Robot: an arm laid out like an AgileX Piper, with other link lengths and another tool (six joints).
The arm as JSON. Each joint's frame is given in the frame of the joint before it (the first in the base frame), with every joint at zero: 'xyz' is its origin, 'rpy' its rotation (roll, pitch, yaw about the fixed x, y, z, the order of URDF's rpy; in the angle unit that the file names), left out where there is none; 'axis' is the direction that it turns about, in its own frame. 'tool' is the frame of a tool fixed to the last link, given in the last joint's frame.
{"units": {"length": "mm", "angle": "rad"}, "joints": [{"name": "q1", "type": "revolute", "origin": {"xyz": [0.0, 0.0, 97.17]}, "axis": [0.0, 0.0, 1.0]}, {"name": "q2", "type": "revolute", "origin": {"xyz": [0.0, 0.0, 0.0]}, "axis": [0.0, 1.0, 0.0]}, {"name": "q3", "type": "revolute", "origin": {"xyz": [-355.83, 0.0, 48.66]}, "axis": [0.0, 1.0, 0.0]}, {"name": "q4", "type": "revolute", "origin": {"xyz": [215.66, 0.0, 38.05]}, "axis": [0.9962, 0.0, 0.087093]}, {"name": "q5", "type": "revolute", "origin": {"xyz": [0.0, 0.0, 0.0]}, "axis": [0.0, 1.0, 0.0]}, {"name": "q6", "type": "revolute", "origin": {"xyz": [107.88, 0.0, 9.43]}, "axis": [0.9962, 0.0, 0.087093]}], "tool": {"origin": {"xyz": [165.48, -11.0, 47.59], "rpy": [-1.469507, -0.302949, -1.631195]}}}
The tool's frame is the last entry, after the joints.
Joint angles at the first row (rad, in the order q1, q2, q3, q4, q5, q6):
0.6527 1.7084 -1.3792 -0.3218 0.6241 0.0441
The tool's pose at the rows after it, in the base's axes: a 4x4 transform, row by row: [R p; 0 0 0 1], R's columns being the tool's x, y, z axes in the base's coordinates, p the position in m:
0.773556, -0.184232, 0.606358, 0.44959; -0.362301, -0.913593, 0.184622, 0.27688; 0.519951, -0.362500, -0.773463, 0.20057; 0, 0, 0, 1
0.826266, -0.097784, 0.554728, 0.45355; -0.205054, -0.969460, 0.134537, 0.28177; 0.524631, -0.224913, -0.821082, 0.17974; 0, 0, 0, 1
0.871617, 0.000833, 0.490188, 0.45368; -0.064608, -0.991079, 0.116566, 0.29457; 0.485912, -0.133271, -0.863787, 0.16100; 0, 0, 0, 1
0.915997, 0.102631, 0.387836, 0.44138; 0.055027, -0.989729, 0.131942, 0.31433; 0.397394, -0.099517, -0.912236, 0.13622; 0, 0, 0, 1
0.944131, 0.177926, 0.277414, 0.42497; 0.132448, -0.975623, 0.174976, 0.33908; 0.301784, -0.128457, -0.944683, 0.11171; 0, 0, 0, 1
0.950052, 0.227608, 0.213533, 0.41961; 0.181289, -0.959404, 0.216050, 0.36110; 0.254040, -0.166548, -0.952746, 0.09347; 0, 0, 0, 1
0.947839, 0.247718, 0.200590, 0.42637; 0.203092, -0.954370, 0.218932, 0.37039; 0.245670, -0.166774, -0.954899, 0.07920; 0, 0, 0, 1
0.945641, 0.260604, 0.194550, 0.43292; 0.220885, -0.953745, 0.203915, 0.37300; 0.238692, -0.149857, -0.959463, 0.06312; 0, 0, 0, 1
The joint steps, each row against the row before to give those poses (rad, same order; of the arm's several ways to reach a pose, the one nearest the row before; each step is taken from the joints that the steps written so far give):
0.0003 0.0674 -0.0545 0.0117 0.0812 -0.1741
0.0000 0.0732 -0.1004 0.0203 0.1159 -0.1759
0.0000 0.0760 -0.1133 0.0545 0.1088 -0.1749
0.0000 0.0738 -0.0919 0.1009 0.0973 -0.1660
0.0000 0.0685 -0.0624 0.1176 0.0601 -0.1207
0.0000 0.0620 -0.0492 0.0790 0.0155 -0.0771
0.0000 0.0516 -0.0453 0.0106 0.0031 -0.0253
0.0000 0.0435 -0.0280 -0.0098 -0.0010 -0.0125

